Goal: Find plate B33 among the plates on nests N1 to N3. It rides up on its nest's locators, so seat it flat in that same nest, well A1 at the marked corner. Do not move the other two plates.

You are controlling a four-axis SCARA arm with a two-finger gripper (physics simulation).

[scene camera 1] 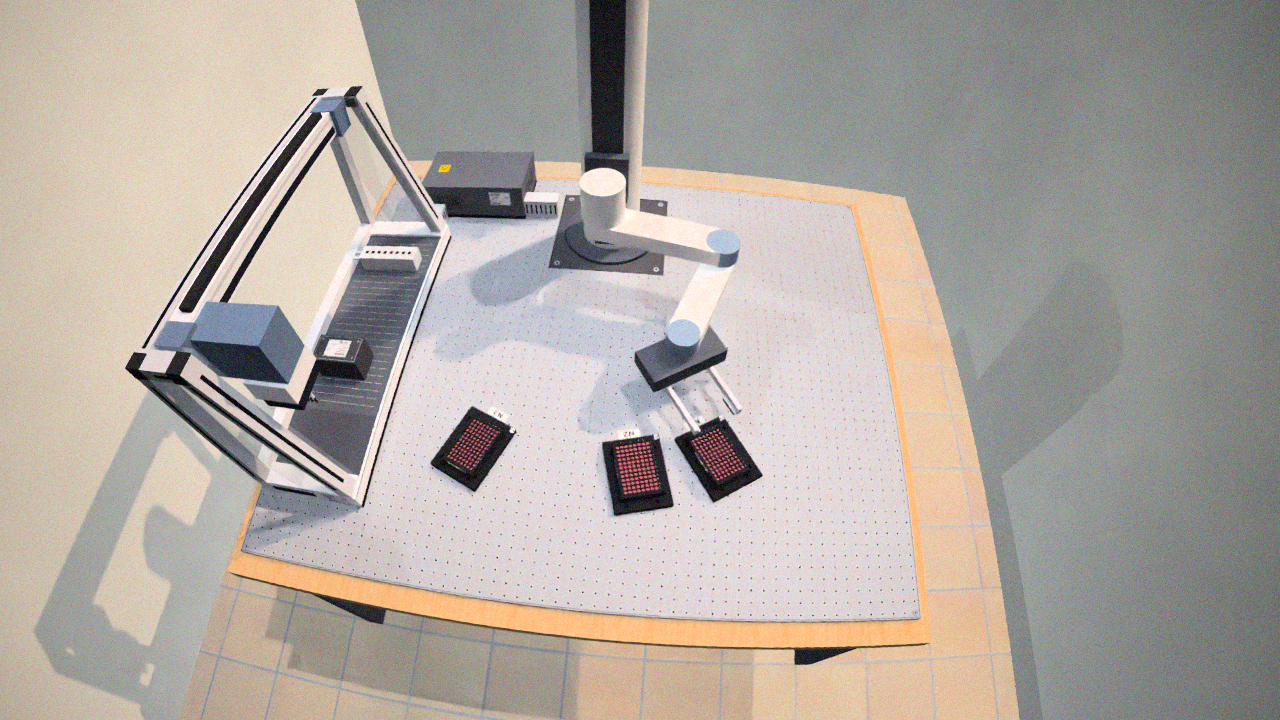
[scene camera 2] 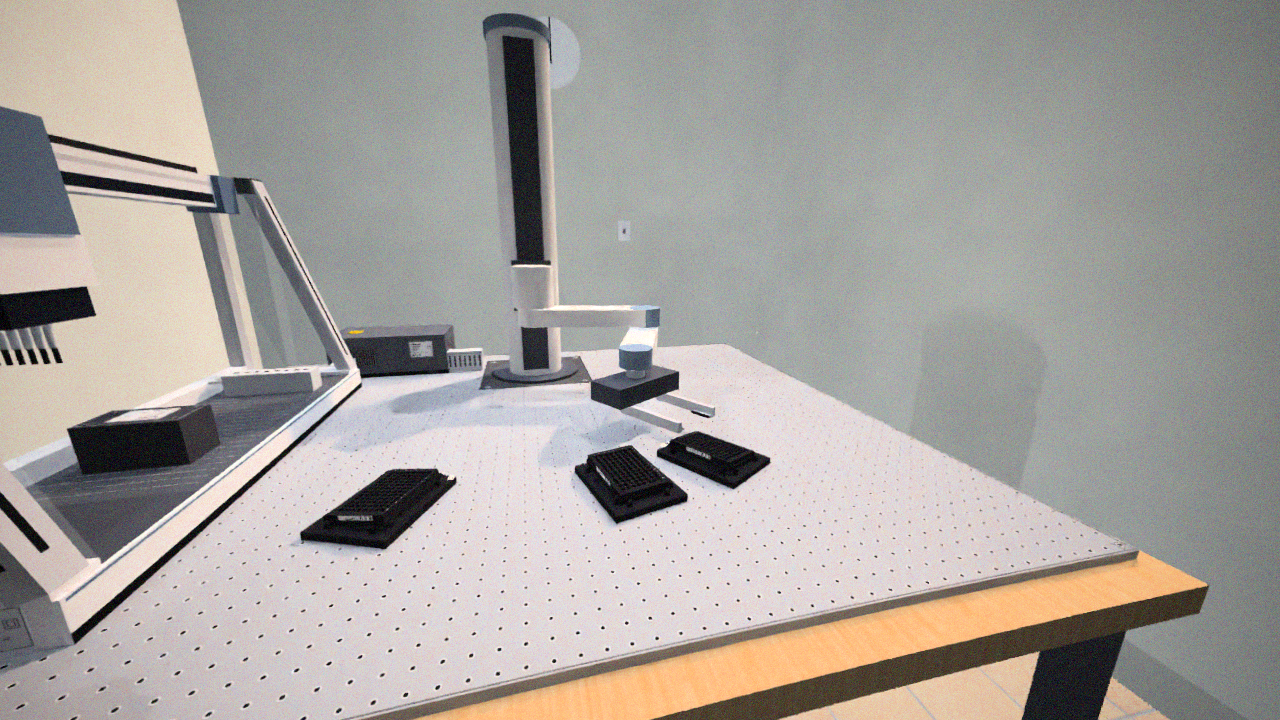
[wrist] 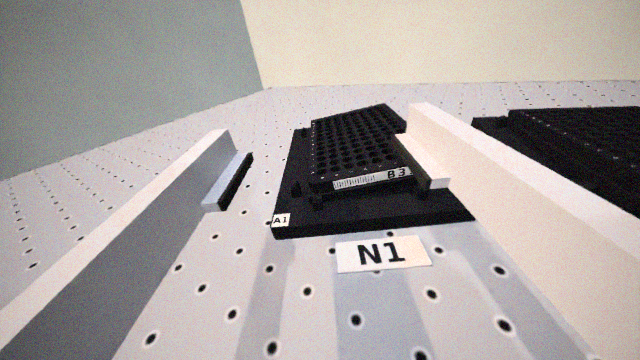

Path:
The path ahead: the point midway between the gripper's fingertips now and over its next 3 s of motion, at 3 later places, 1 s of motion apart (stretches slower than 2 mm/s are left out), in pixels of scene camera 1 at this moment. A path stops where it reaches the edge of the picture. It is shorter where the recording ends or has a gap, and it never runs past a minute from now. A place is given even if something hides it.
My gripper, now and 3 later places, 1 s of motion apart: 718, 421; 718, 424; 717, 425; 697, 433

